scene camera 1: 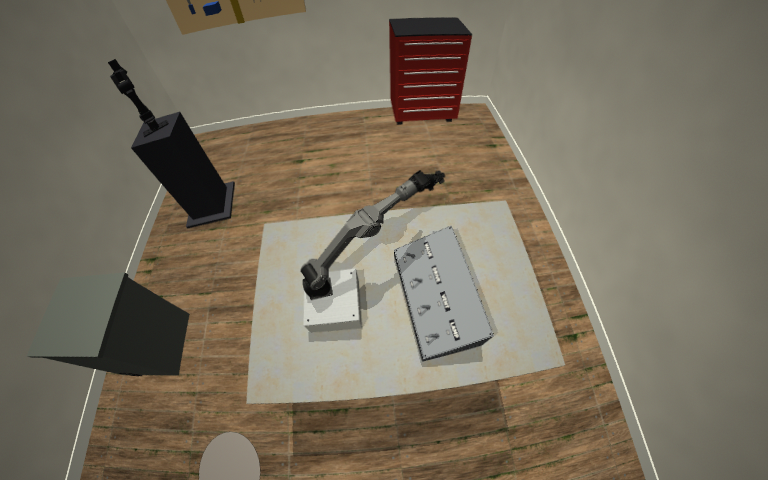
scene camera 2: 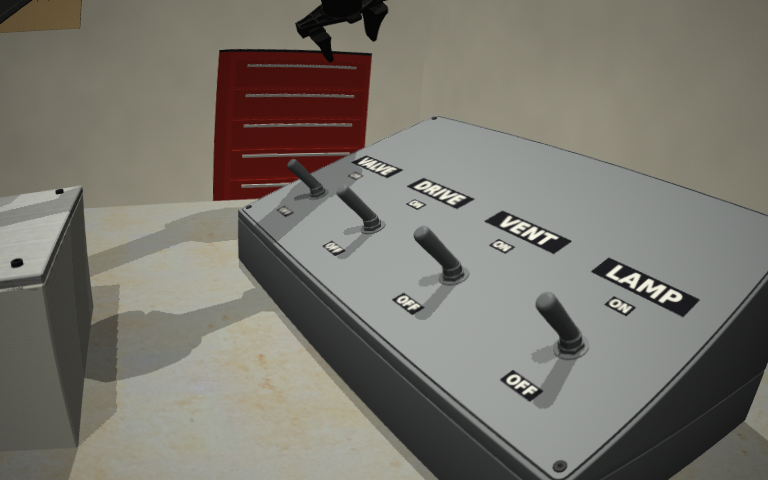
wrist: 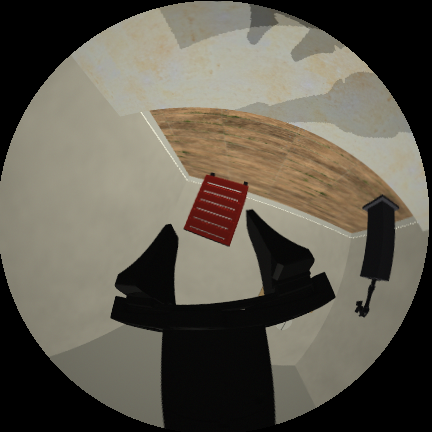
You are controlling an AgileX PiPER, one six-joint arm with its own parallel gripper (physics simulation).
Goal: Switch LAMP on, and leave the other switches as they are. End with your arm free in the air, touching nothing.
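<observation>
The LAMP switch (scene camera 1: 432, 337) (scene camera 2: 559, 322) is the nearest lever in the scene camera 2 view; it leans toward its OFF label. The VENT switch (scene camera 1: 423, 309) (scene camera 2: 437, 251), the DRIVE switch (scene camera 1: 416, 282) (scene camera 2: 359, 207) and the VALVE switch (scene camera 1: 408, 255) (scene camera 2: 304, 177) lean toward their OFF labels too. All four stand on the sloped grey panel (scene camera 1: 470, 283) (scene camera 2: 668, 226). My gripper (scene camera 1: 441, 177) (scene camera 2: 352, 49) (wrist: 209, 224) is open and empty, high in the air beyond the VALVE end of the panel, touching nothing. The panel does not show in the wrist view.
The arm's white base block (scene camera 1: 334, 308) (scene camera 2: 33, 237) stands left of the panel on a pale mat (scene camera 1: 339, 373). A red drawer cabinet (scene camera 1: 431, 79) (scene camera 2: 294, 110) (wrist: 217, 210) stands at the back wall. A black pedestal (scene camera 1: 186, 169) (wrist: 378, 245) with another arm stands at the back left.
</observation>
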